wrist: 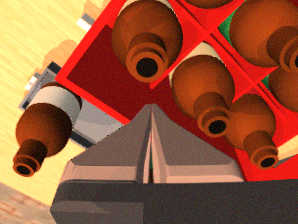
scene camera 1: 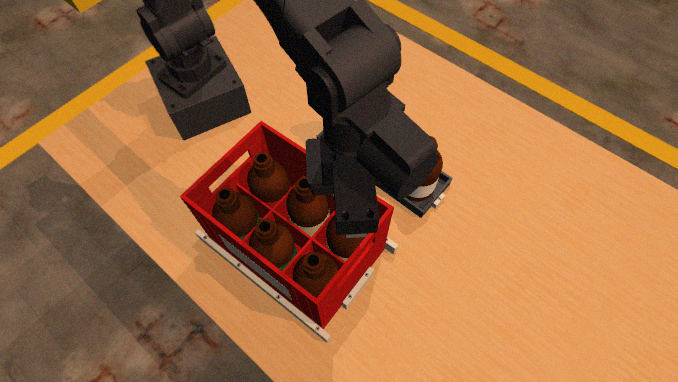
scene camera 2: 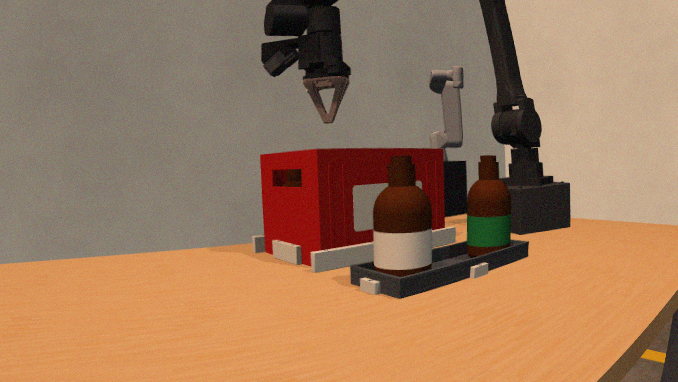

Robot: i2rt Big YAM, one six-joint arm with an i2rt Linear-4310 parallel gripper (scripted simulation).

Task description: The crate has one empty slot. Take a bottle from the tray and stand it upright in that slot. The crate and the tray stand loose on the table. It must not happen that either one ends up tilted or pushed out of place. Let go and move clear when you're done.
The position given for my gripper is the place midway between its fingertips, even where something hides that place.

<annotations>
my gripper: wrist 151, 113; scene camera 1 346, 196; scene camera 2 328, 123
red crate: wrist; scene camera 1; scene camera 2 334, 207
same spot on red crate: (wrist: 98, 77) = (scene camera 1: 378, 210)
</annotations>
